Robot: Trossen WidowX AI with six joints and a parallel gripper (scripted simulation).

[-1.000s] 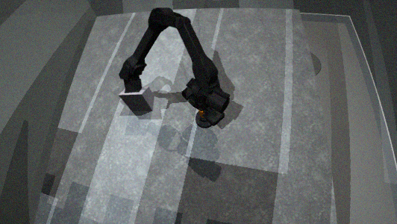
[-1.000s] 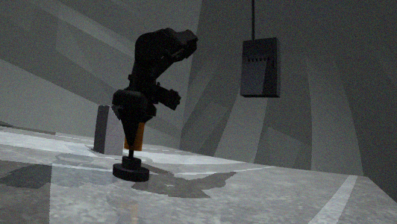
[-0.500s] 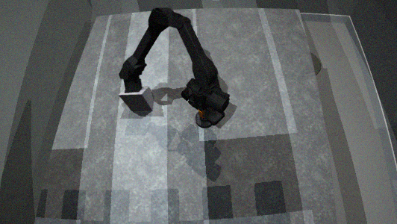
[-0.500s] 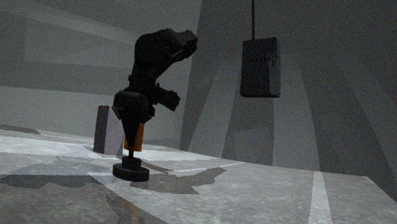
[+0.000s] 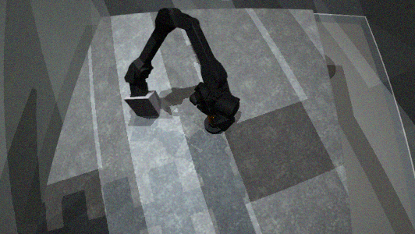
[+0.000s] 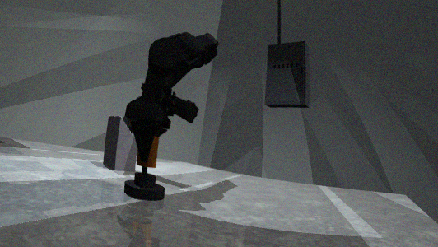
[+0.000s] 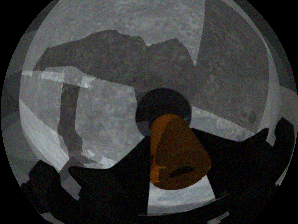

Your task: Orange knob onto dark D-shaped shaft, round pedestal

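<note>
My gripper tip is now 2 cm below the knob. Round my gripper tip: dark pedestal: 4 cm below.
</note>
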